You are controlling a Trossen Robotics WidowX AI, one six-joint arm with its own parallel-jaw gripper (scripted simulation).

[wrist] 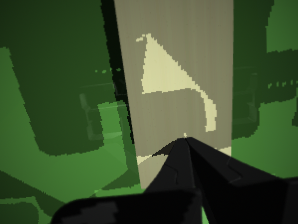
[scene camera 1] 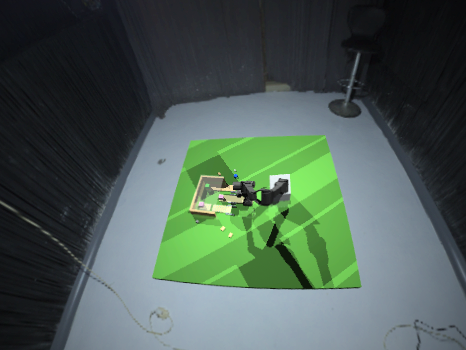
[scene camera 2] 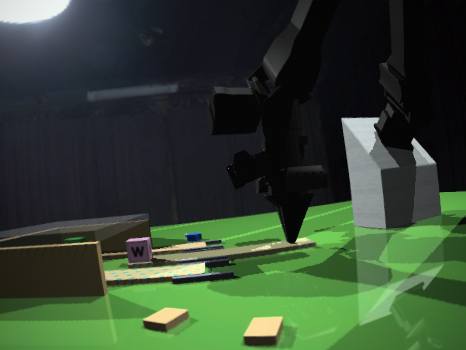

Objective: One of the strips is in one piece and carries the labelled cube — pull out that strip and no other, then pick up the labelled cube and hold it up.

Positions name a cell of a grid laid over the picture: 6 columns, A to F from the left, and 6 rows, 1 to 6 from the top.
I see my gripper (scene camera 2: D5).
My gripper also shows in the wrist view (wrist: D4).
